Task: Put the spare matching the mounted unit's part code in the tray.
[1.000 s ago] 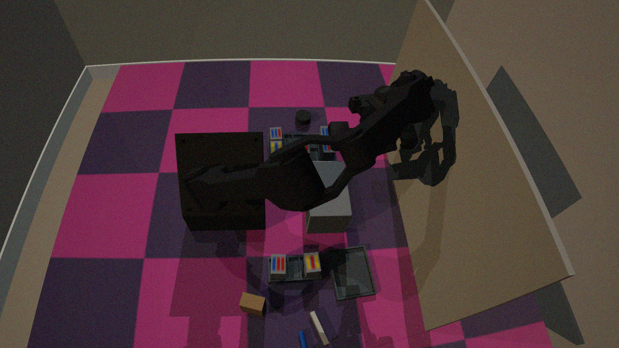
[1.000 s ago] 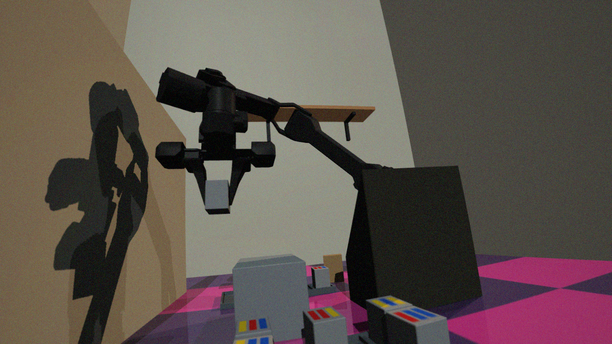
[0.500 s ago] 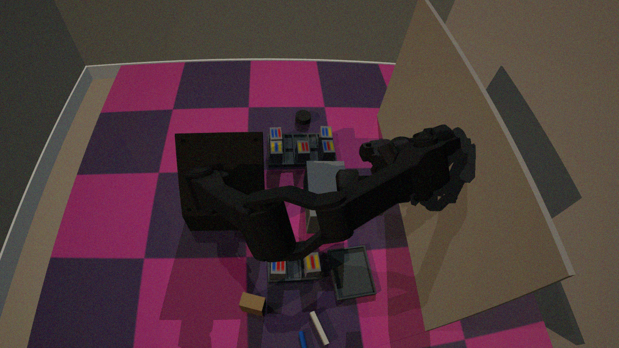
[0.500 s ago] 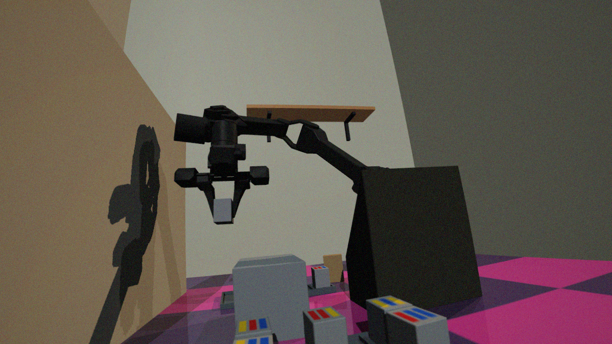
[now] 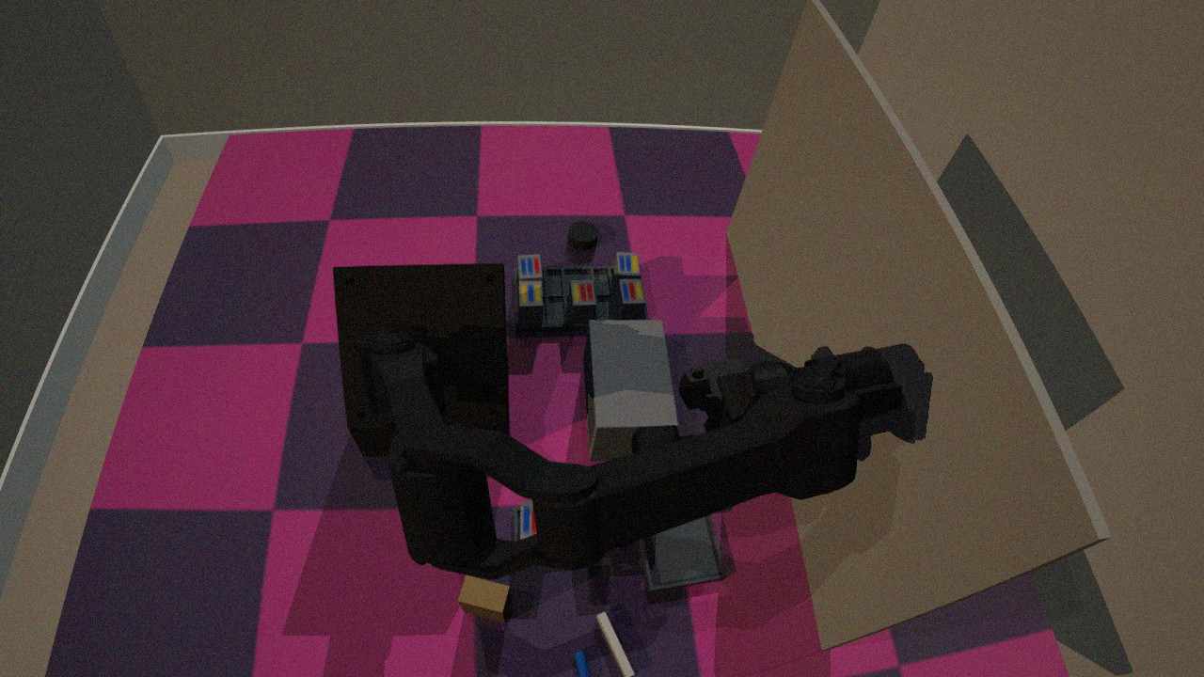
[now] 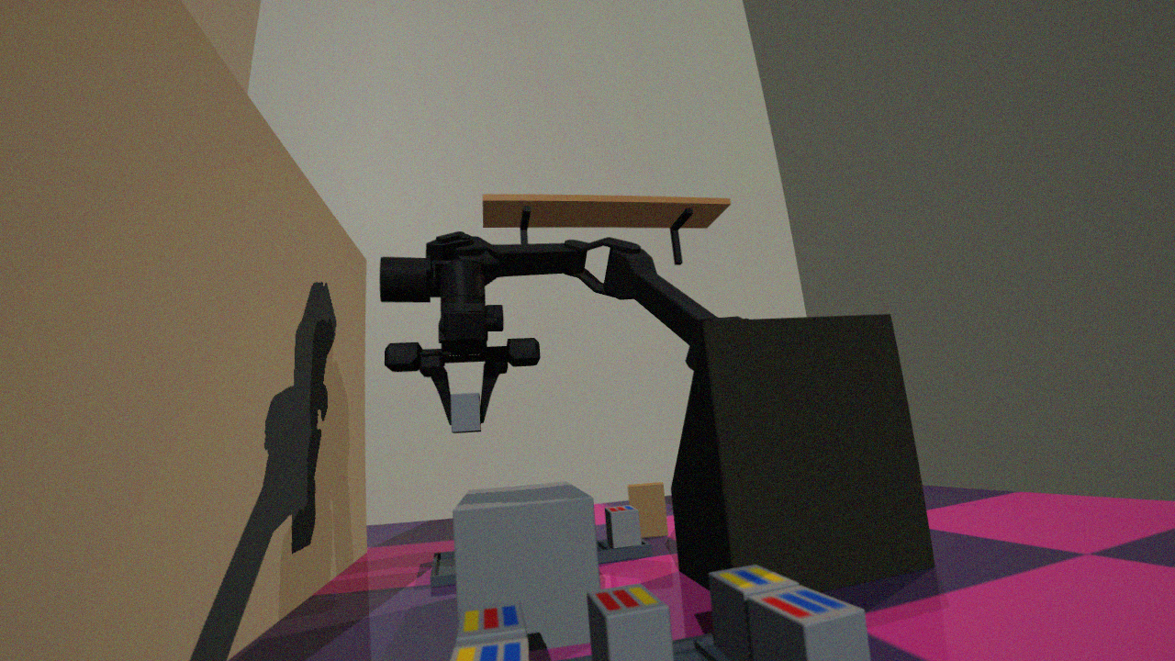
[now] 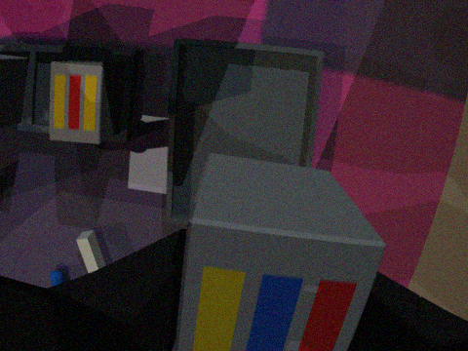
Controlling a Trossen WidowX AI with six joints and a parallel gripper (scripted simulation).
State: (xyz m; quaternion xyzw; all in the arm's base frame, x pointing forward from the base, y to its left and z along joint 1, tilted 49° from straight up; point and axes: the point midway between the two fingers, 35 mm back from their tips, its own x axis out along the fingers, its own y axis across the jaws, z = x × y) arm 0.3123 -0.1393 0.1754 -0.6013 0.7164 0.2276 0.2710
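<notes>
Right now the grey tray is 170 mm below my gripper tip. Also, from my gripper tip: mounted unit (200 mm to the left, 120 mm below, 30 mm behind); then beige wall panel (200 mm ahead, 160 mm to the left, 50 mm above); then rack (160 mm below, 140 mm behind, 30 mm to the left).
</notes>
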